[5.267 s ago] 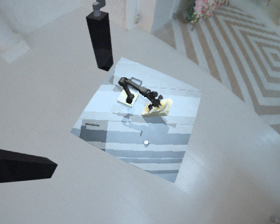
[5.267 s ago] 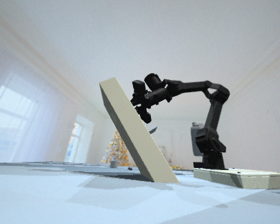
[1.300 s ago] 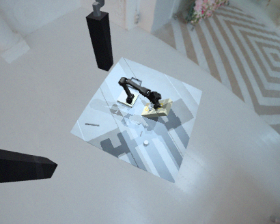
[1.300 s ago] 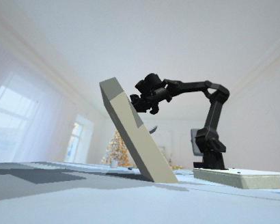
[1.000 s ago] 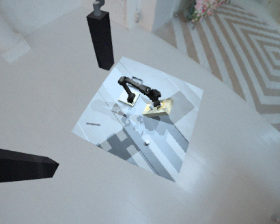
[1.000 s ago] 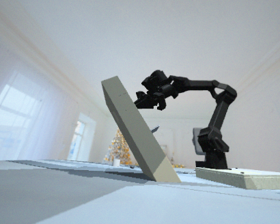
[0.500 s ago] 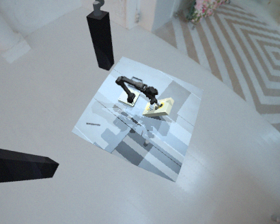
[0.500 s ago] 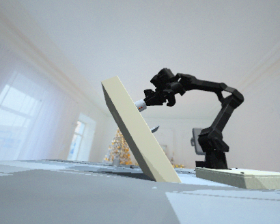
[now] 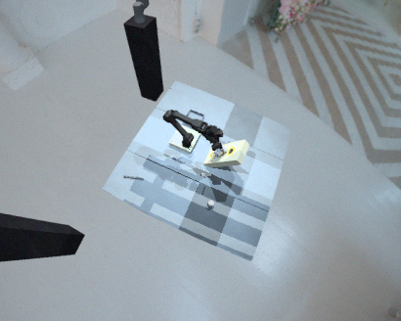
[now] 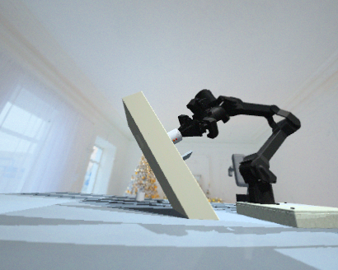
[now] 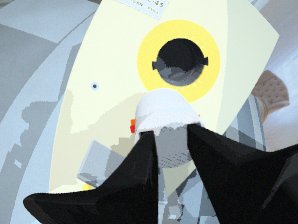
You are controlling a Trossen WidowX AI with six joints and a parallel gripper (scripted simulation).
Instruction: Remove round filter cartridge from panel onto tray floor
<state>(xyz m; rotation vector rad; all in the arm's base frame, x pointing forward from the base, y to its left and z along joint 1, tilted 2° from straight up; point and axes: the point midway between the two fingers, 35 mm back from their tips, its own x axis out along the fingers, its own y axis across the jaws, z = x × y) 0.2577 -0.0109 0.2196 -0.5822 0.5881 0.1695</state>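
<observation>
Right now the round grey filter cartridge is 10 mm below my gripper tip and 10 mm ahead of it. The rest, counted from my gripper tip: tan service panel 80 mm below, 40 mm ahead.
</observation>
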